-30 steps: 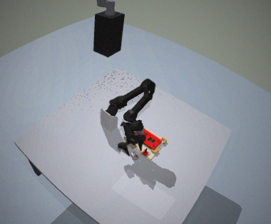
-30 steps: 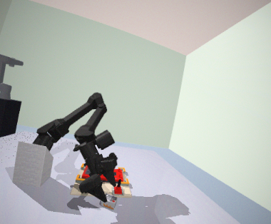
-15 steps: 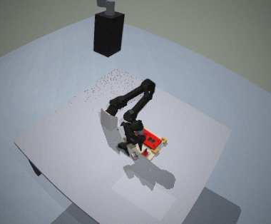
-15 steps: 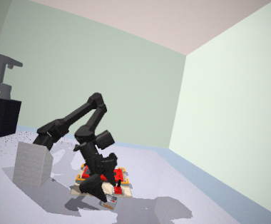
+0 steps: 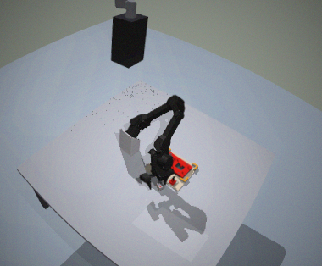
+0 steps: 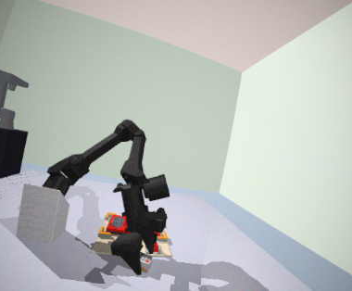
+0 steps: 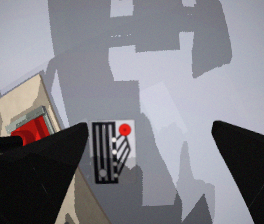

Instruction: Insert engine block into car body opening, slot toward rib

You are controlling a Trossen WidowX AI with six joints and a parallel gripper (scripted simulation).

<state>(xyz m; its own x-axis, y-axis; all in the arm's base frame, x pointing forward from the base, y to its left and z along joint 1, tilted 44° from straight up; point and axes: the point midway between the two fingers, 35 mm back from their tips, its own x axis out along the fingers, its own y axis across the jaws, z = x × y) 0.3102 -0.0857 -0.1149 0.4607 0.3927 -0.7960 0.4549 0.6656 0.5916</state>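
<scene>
My gripper tip is 40 mm to the right of the engine block and 30 mm above it.
</scene>
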